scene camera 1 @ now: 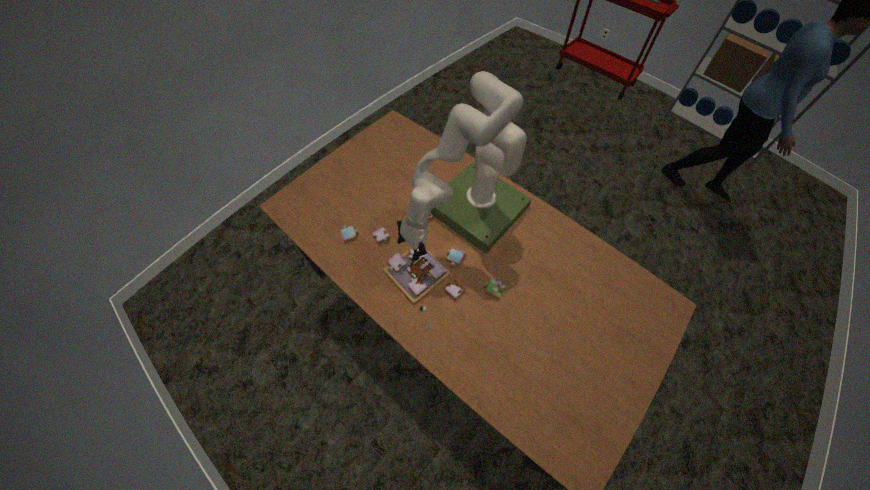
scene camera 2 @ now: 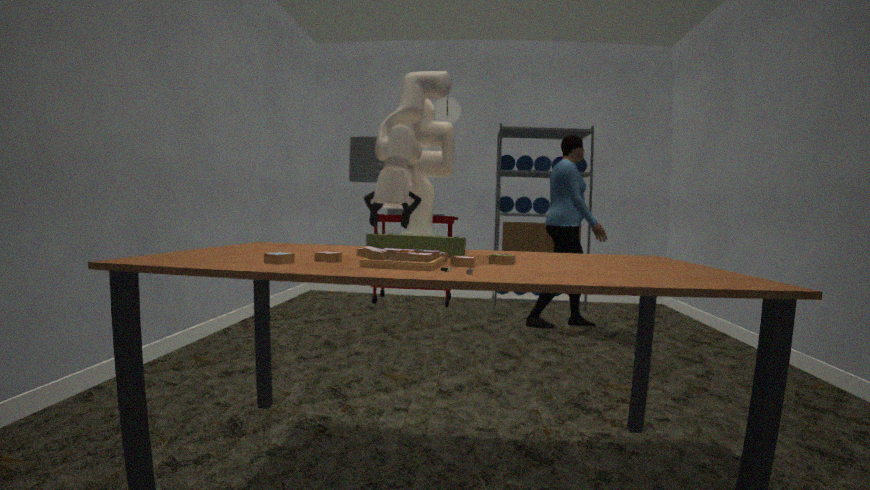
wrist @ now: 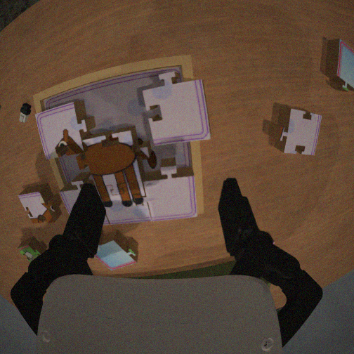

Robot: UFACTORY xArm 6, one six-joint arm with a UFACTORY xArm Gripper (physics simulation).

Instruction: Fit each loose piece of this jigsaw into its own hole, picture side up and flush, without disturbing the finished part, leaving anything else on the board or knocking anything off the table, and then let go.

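Observation:
The jigsaw board (scene camera 1: 398, 287) (scene camera 2: 395, 264) (wrist: 187, 70) has a wooden rim and a brown horse body piece (wrist: 110, 157) at its middle. A white corner piece (scene camera 1: 396, 262) (wrist: 177, 112) lies askew over the rim at the wrist view's upper right. A horse-head piece (scene camera 1: 417, 286) (wrist: 57, 125) sits raised and turned at the left rim. A white piece (scene camera 1: 380, 234) (scene camera 2: 328, 256) (wrist: 302, 132) and another brown-marked piece (scene camera 1: 454, 290) (scene camera 2: 462, 261) (wrist: 32, 205) lie off the board. My gripper (scene camera 1: 409, 243) (scene camera 2: 389, 225) (wrist: 158, 195) is open and empty above the board.
Blue pieces (scene camera 1: 348, 233) (scene camera 1: 456, 255) and a green piece (scene camera 1: 494, 287) (scene camera 2: 502, 259) lie on the table. A small black-and-white item (scene camera 1: 422, 308) (scene camera 2: 445, 269) (wrist: 25, 109) lies beside the board. The green base (scene camera 1: 456, 210) stands behind. A person (scene camera 1: 770, 91) (scene camera 2: 566, 194) is beyond the table.

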